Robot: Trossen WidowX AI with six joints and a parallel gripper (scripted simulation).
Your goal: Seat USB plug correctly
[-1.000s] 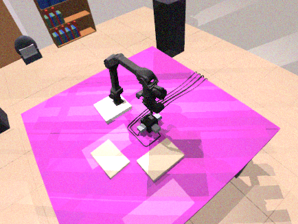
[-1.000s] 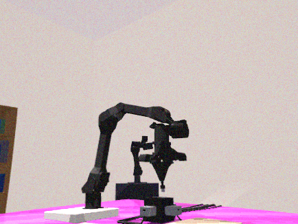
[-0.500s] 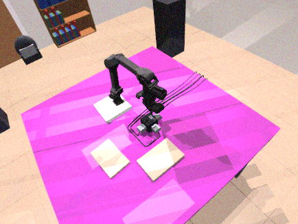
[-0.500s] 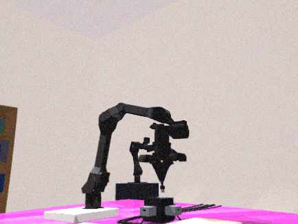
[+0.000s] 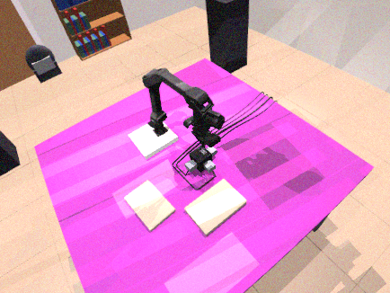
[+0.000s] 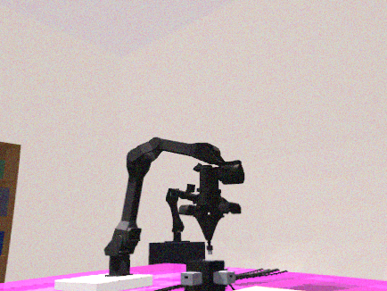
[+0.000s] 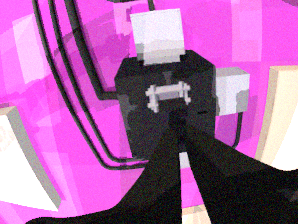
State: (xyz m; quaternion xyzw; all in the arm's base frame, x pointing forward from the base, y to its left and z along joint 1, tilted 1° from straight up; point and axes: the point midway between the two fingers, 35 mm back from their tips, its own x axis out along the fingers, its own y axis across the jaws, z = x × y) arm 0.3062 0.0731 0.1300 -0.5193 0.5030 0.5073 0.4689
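Right now the USB plug is 20 mm below my gripper tip.
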